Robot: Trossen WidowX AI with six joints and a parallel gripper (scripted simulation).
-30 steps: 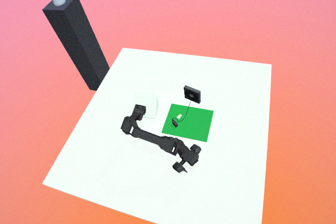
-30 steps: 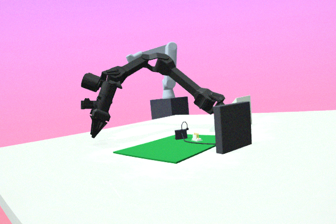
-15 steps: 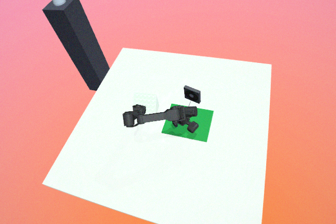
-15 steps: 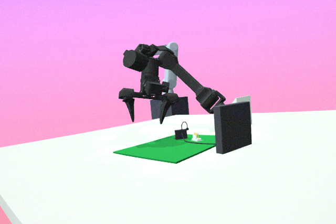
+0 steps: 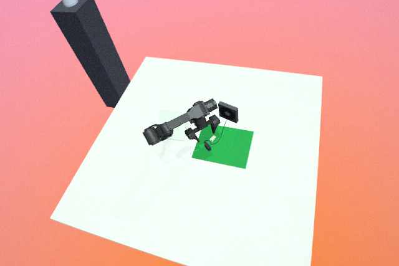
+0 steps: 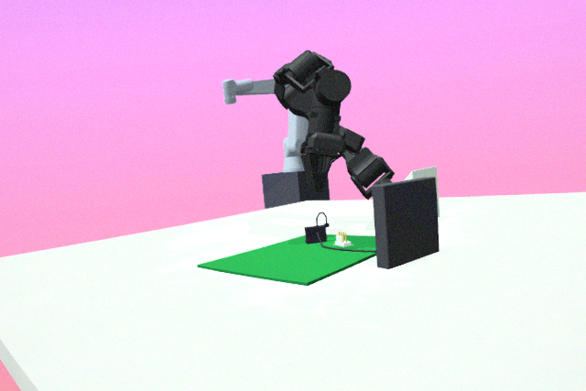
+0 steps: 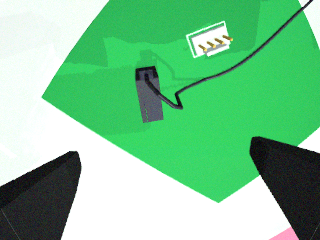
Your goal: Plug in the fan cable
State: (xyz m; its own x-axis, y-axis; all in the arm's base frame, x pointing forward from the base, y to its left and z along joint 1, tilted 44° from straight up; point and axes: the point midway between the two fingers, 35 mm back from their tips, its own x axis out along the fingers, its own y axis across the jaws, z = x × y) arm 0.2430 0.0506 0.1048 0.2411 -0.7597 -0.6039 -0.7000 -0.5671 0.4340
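The dark fan plug lies 8 cm below my gripper tip and 1 cm to the right of it. The rest, counted from my gripper tip: green board (12 cm below, 8 cm ahead, 4 cm to the left); then white four-pin fan header (10 cm below, 6 cm to the left, 1 cm ahead); then fan (21 cm to the left, 7 cm ahead, 4 cm below).
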